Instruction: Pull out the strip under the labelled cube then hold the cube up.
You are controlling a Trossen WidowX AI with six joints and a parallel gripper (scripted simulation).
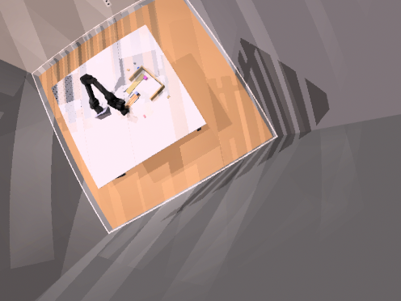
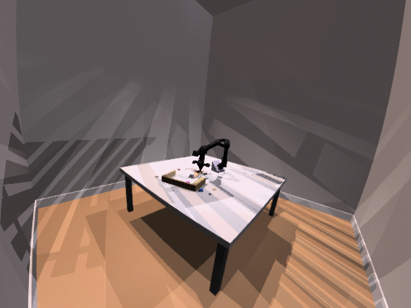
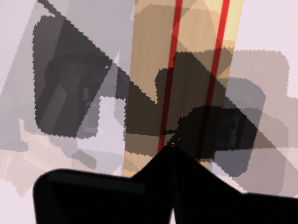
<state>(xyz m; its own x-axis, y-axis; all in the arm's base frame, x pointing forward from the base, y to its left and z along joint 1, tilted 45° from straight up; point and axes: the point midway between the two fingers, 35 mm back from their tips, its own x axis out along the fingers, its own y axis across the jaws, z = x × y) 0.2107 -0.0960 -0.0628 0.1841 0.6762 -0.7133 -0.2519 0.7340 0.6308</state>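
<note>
The green cross-hatched strip lies 24 cm ahead of my gripper tip and 17 cm to the left of it.
</note>
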